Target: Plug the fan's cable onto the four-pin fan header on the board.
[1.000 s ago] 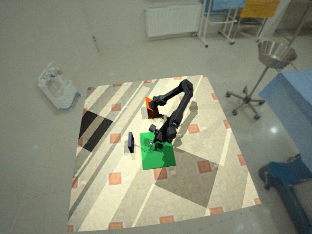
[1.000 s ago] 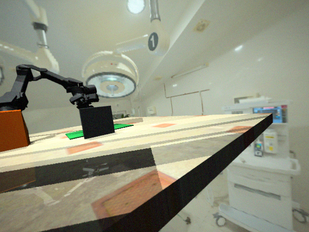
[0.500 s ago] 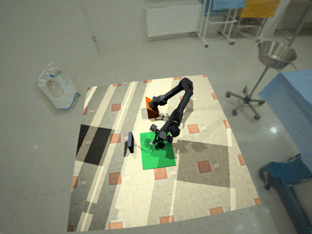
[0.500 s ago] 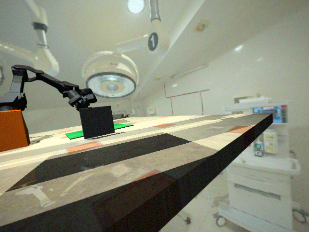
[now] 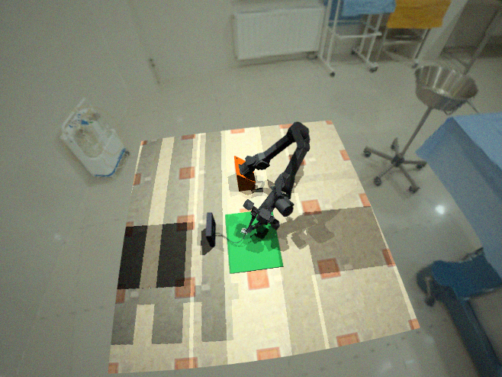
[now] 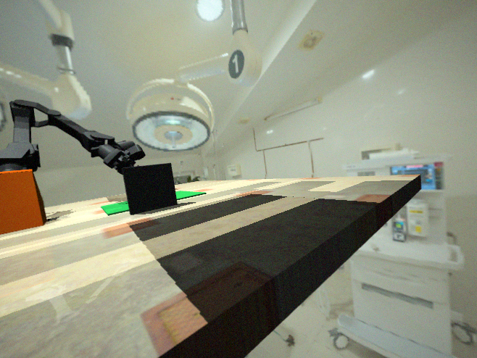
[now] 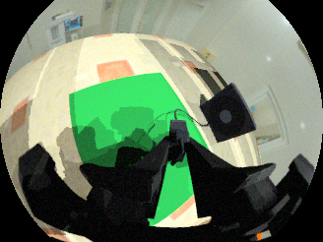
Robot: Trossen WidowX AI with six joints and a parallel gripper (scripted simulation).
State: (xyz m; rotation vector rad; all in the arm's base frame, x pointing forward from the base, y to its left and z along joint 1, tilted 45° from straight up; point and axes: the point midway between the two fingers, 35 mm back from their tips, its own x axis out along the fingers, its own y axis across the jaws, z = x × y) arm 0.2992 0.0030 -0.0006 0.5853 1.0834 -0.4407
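My gripper tip is 20 mm short of the green board and 90 mm above it. The rest, counted from my gripper tip: white four-pin header 20 mm behind, 30 mm to the right, 80 mm below; black fan 40 mm behind, 180 mm to the right, 20 mm below; cable plug 10 mm below.
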